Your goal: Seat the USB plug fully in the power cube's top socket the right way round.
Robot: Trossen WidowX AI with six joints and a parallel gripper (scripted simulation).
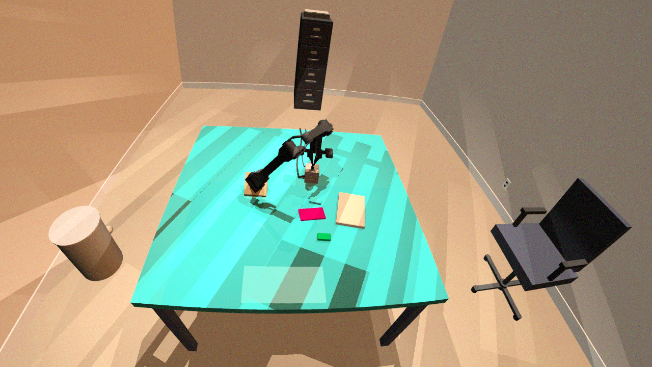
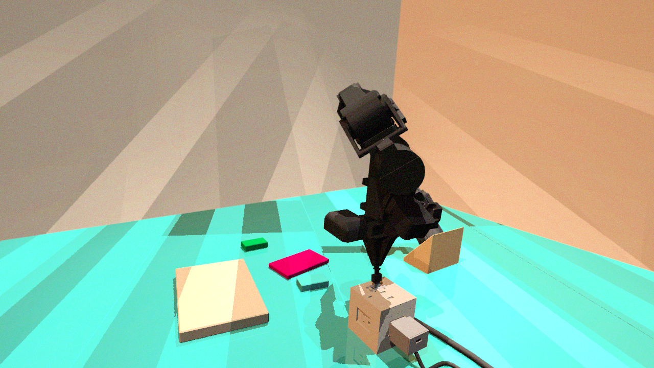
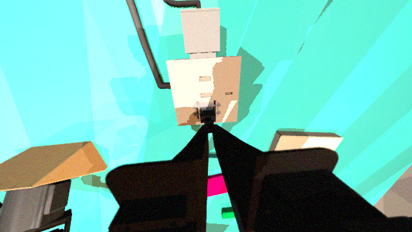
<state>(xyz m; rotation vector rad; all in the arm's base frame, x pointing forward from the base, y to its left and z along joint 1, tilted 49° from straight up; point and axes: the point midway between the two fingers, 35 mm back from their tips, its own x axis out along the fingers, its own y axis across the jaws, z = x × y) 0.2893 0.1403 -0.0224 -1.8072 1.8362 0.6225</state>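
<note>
The USB socket is 40 mm below my gripper tip. From my gripper tip the other things lie so: dark USB plug: 20 mm below; magenta block: 250 mm to the right, 110 mm below; small teal block: 160 mm to the right, 110 mm below, 20 mm ahead.
</note>
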